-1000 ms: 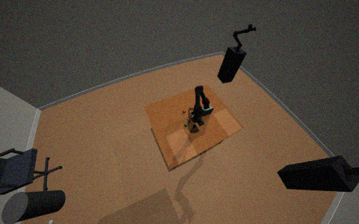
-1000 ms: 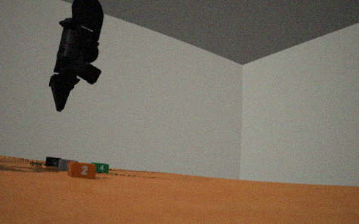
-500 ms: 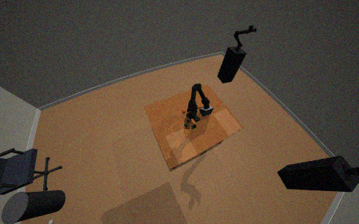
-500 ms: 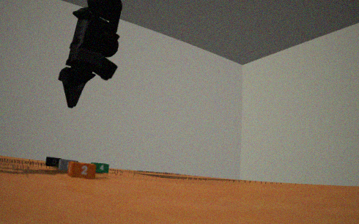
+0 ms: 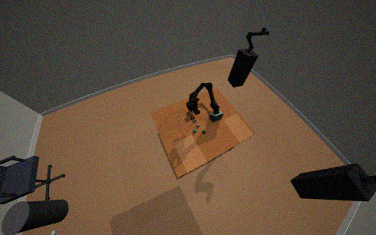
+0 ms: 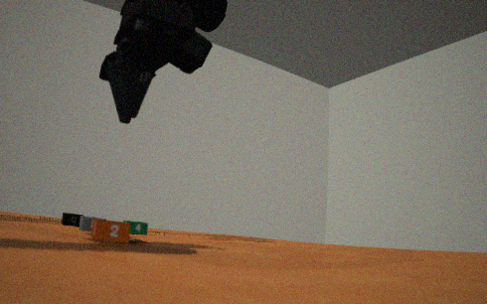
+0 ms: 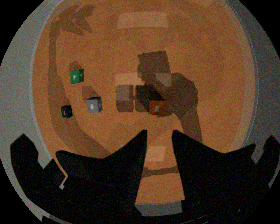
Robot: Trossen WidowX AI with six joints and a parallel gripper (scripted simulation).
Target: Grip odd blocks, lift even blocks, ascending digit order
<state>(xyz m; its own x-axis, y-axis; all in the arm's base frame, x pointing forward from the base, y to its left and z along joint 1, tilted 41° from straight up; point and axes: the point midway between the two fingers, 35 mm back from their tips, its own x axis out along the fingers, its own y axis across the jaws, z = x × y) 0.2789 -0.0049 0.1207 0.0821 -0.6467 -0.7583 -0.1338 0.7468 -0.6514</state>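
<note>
The orange block is 1 cm to the right of my gripper tip and 12 cm below it. Round my gripper tip: green block: 5 cm ahead, 20 cm to the left, 12 cm below; black block: 5 cm behind, 24 cm to the left, 12 cm below; grey block: 2 cm behind, 14 cm to the left, 12 cm below.
</note>
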